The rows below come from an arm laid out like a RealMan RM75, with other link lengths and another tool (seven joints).
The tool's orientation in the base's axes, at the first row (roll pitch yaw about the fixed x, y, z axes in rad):
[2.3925, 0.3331, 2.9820]
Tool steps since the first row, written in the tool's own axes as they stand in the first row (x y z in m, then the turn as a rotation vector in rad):
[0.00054, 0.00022, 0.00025, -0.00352, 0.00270, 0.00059]
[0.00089, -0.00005, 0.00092, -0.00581, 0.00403, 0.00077]
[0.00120, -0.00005, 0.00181, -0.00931, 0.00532, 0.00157]
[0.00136, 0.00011, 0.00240, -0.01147, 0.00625, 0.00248]
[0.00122, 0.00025, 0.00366, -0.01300, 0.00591, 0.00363]
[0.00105, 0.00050, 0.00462, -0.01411, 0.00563, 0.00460]
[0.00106, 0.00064, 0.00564, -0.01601, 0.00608, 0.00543]
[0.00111, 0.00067, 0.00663, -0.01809, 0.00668, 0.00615]
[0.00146, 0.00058, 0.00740, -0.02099, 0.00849, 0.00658]
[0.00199, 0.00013, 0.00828, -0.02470, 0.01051, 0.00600]
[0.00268, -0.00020, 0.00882, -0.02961, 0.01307, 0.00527]
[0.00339, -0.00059, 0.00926, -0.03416, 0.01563, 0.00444]
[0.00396, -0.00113, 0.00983, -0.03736, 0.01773, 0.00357]
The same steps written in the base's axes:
[-0.00044, 0.00041, -0.00021, 0.00321, 0.00189, 0.00248]
[-0.00051, 0.00068, -0.00096, 0.00527, 0.00267, 0.00396]
[-0.00049, 0.00129, -0.00168, 0.00868, 0.00363, 0.00538]
[-0.00045, 0.00181, -0.00203, 0.01091, 0.00459, 0.00606]
[0.00010, 0.00269, -0.00277, 0.01277, 0.00483, 0.00554]
[0.00056, 0.00347, -0.00322, 0.01417, 0.00507, 0.00505]
[0.00089, 0.00422, -0.00384, 0.01618, 0.00565, 0.00539]
[0.00118, 0.00488, -0.00452, 0.01831, 0.00625, 0.00596]
[0.00113, 0.00535, -0.00523, 0.02097, 0.00746, 0.00777]
[0.00098, 0.00565, -0.00630, 0.02403, 0.00807, 0.01069]
[0.00056, 0.00585, -0.00711, 0.02809, 0.00881, 0.01445]
[0.00009, 0.00593, -0.00790, 0.03179, 0.00954, 0.01816]
[-0.00019, 0.00597, -0.00882, 0.03425, 0.01010, 0.02116]

